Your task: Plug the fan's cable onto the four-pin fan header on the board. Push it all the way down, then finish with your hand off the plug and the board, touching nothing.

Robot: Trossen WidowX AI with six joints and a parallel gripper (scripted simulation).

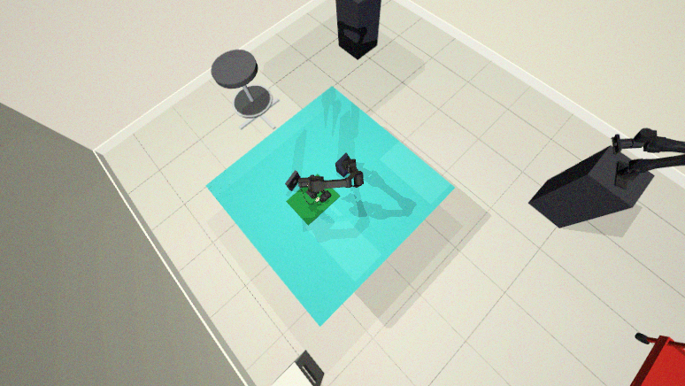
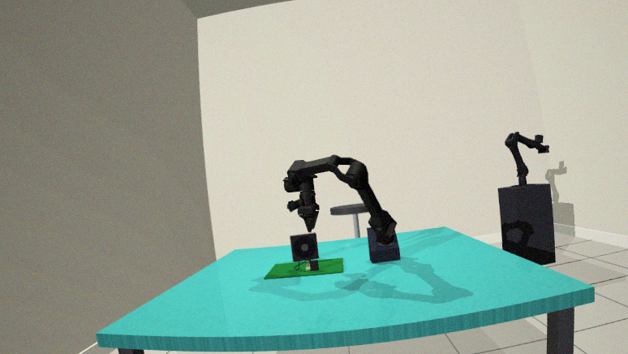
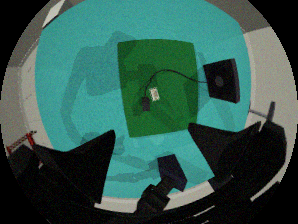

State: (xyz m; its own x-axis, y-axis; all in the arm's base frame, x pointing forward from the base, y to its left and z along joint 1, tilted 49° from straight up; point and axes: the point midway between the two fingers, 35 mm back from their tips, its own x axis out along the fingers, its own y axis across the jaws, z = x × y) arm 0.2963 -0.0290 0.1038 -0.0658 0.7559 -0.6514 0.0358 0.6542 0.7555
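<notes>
My gripper tip is 14 cm above the dark plug and 1 cm short of it. From my gripper tip the other things lie so: green board: 18 cm below, 6 cm to the right, 5 cm ahead; black fan: 22 cm to the right, 10 cm below, 6 cm ahead; pale four-pin header: 16 cm below, 3 cm to the right, 3 cm ahead.
</notes>
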